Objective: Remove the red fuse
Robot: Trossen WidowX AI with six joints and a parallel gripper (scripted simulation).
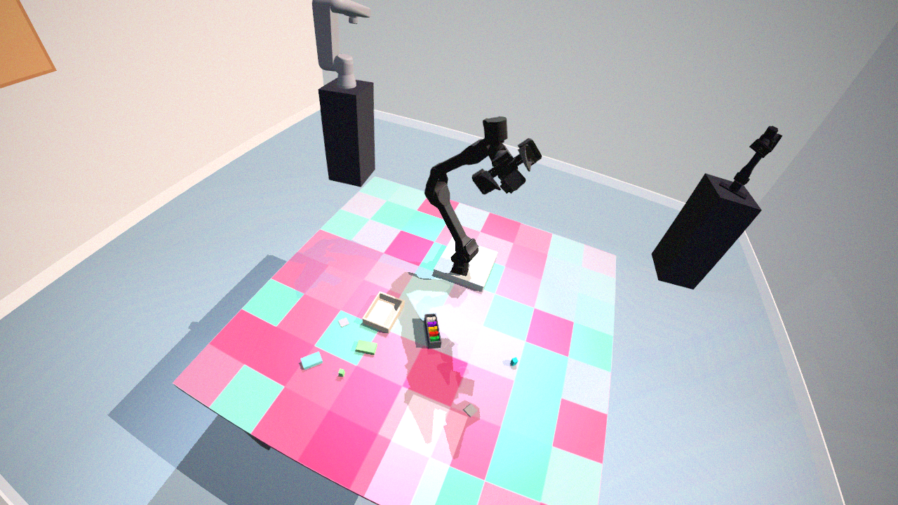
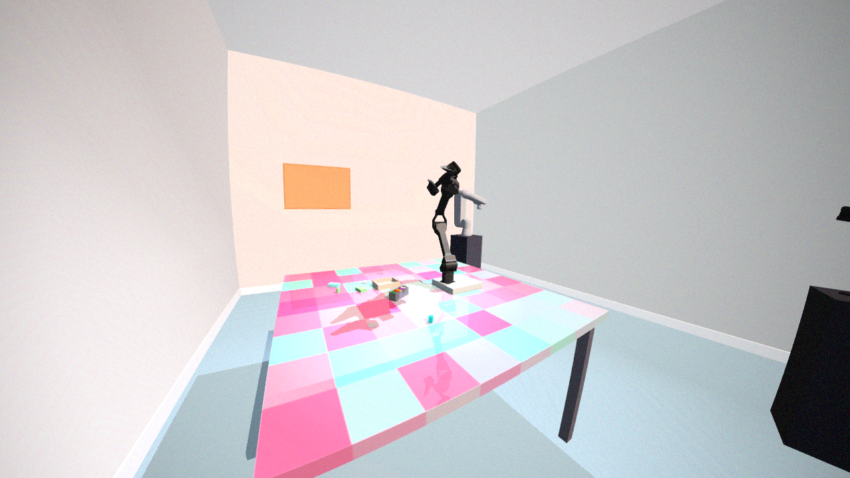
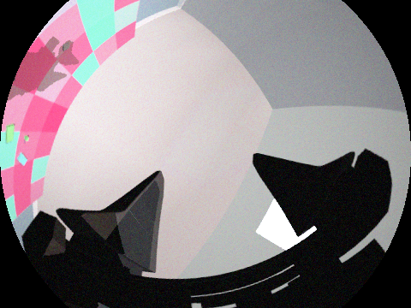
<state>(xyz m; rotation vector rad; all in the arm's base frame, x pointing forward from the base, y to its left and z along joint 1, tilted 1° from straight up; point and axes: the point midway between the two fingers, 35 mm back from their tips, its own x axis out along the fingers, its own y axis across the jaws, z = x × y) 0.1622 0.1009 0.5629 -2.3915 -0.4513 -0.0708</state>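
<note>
Right now my gripper tip is 57 cm above the red fuse, 12 cm to the left of it and 12 cm short of it. Round my gripper tip: beige tray (60 cm below, 32 cm to the right, 8 cm ahead); then cyan cube (59 cm below, 16 cm to the left, 14 cm ahead); then green flat block (59 cm below, 32 cm to the right, 23 cm ahead).
</note>
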